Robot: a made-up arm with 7 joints.
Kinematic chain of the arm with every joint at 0, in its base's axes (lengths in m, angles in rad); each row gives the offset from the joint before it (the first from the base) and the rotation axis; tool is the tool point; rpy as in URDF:
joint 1: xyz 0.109 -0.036 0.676 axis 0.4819 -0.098 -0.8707
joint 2: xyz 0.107 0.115 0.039 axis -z
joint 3: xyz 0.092 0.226 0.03 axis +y
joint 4: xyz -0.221 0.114 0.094 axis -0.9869 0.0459 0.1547
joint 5: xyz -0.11 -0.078 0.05 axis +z
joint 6: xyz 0 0.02 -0.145 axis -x
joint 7: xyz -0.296 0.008 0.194 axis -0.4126 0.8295 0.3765
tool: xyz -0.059 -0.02 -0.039 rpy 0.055 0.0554 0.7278
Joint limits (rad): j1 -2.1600..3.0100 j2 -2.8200..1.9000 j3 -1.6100..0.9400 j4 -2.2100..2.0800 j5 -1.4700..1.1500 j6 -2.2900..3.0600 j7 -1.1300..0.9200
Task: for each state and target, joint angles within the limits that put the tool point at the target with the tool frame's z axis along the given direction. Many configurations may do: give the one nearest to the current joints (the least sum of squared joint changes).
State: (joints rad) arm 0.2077 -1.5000 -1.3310 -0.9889 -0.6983 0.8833 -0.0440
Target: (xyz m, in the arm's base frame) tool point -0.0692 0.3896 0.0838 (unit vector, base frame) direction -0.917 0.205 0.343
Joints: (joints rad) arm 0.2537 -1.0103 -1.5301 -0.3557 0.1161 1.1785 0.4183
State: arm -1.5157 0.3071 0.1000 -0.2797 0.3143 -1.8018 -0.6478
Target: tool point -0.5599 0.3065 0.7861 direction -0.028 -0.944 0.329
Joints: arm -1.2067 0.7901 0.5501 -0.3192 -0.0633 -1.5185 -0.1420
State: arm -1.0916 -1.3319 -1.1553 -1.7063 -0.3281 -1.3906 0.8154
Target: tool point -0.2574 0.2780 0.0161 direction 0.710 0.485 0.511
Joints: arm -0.4538 -1.1763 -1.4970 -1.3346 0.3183 -1.4252 0.8064
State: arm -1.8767 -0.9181 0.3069 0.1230 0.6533 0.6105 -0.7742
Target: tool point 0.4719 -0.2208 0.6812 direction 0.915 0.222 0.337
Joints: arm -1.7357 -1.3416 -0.5514 -0.0566 0.8960 1.0662 -1.0013
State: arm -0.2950 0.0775 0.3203 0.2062 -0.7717 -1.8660 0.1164
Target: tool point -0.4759 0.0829 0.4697 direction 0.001 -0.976 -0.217
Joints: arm -0.4418 -0.1796 -0.2479 0.2887 -0.7583 -2.0451 -0.0976
